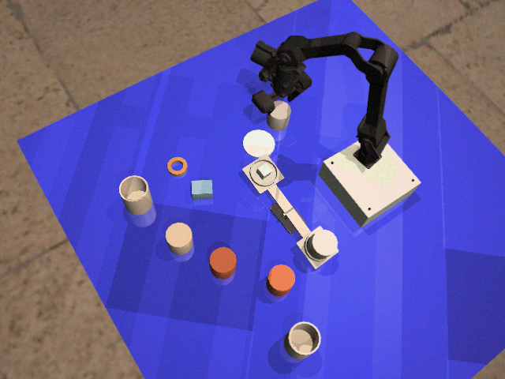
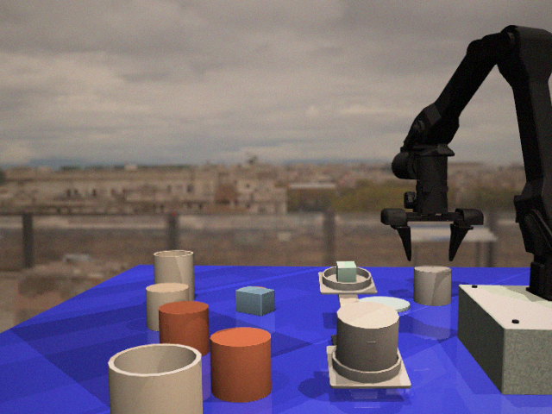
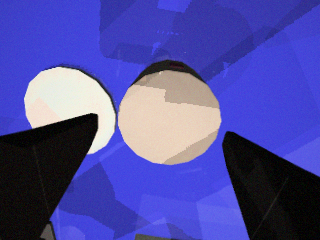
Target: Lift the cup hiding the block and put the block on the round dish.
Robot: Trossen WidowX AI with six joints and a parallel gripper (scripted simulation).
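My gripper tip is 190 mm short of the pale green block, 130 mm to the right of it and 10 mm below it. From my gripper tip the other things lie so: round pale dish (100 mm ahead, 30 mm to the left, 80 mm below).
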